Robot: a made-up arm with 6 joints.
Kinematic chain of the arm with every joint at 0, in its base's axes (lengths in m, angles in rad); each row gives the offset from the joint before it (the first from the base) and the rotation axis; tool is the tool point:
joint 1: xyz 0 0 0.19 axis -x
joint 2: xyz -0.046 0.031 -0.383 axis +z
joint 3: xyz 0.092 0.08 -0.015 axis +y
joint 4: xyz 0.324 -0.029 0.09 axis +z
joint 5: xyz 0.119 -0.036 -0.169 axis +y
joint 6: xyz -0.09 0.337 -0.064 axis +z
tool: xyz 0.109 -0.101 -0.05
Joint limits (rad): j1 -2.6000..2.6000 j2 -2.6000..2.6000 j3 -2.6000..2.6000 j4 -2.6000..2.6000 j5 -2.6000..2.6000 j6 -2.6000..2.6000
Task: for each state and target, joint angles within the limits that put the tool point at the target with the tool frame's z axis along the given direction. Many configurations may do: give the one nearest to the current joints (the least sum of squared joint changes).
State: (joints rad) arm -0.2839 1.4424 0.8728 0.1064 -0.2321 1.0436
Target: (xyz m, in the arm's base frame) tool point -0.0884 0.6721 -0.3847 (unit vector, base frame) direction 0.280 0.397 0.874
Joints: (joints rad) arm -0.1776 0.8857 0.2463 0.3185 0.4216 0.6861
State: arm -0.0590 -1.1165 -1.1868 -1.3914 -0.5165 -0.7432
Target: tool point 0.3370 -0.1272 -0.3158 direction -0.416 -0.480 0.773
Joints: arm -0.6688 -1.0594 -0.4956 -1.0676 0.3646 -0.7127
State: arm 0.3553 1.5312 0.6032 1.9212 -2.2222 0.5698
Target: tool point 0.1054 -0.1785 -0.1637 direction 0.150 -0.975 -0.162
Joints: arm 0.7738 1.2193 0.9841 2.4204 -2.5970 0.9535
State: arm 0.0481 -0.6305 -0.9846 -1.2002 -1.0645 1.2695
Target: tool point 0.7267 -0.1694 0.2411 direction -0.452 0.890 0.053
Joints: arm 0.3214 -0.3555 -0.7155 -1.0936 -0.7707 1.7257
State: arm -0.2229 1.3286 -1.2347 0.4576 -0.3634 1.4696
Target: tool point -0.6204 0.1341 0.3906 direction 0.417 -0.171 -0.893
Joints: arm -1.0056 1.9138 -1.2217 0.1692 -0.6986 1.3773
